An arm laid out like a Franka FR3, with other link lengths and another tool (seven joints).
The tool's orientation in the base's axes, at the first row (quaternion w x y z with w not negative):
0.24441, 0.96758, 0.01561, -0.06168
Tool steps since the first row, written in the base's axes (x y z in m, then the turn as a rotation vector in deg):
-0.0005, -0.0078, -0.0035, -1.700, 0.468, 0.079
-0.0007, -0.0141, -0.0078, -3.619, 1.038, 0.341
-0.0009, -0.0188, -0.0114, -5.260, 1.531, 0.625
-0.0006, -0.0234, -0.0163, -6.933, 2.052, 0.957
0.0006, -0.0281, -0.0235, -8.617, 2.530, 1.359
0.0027, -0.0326, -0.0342, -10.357, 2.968, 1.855
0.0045, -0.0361, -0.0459, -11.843, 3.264, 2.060
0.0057, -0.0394, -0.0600, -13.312, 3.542, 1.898
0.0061, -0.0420, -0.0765, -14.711, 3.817, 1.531
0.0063, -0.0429, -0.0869, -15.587, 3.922, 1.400
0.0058, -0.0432, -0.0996, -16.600, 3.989, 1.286
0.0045, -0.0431, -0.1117, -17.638, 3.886, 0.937
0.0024, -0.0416, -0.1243, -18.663, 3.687, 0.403
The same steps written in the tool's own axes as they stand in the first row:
-0.0001, 0.0052, 0.0068, -1.696, -0.477, -0.101
0.0003, 0.0087, 0.0136, -3.633, -0.971, -0.386
0.0006, 0.0111, 0.0190, -5.297, -1.370, -0.685
0.0015, 0.0129, 0.0254, -6.998, -1.774, -1.035
0.0036, 0.0137, 0.0338, -8.720, -2.106, -1.425
0.0070, 0.0127, 0.0450, -10.509, -2.363, -1.872
0.0103, 0.0104, 0.0567, -12.009, -2.617, -2.025
0.0133, 0.0068, 0.0704, -13.445, -3.027, -1.852
0.0158, 0.0013, 0.0860, -14.786, -3.526, -1.505
0.0173, -0.0028, 0.0955, -15.638, -3.733, -1.343
0.0184, -0.0085, 0.1068, -16.629, -3.907, -1.162
0.0186, -0.0144, 0.1175, -17.614, -4.043, -0.693
0.0182, -0.0218, 0.1280, -18.563, -4.181, -0.018

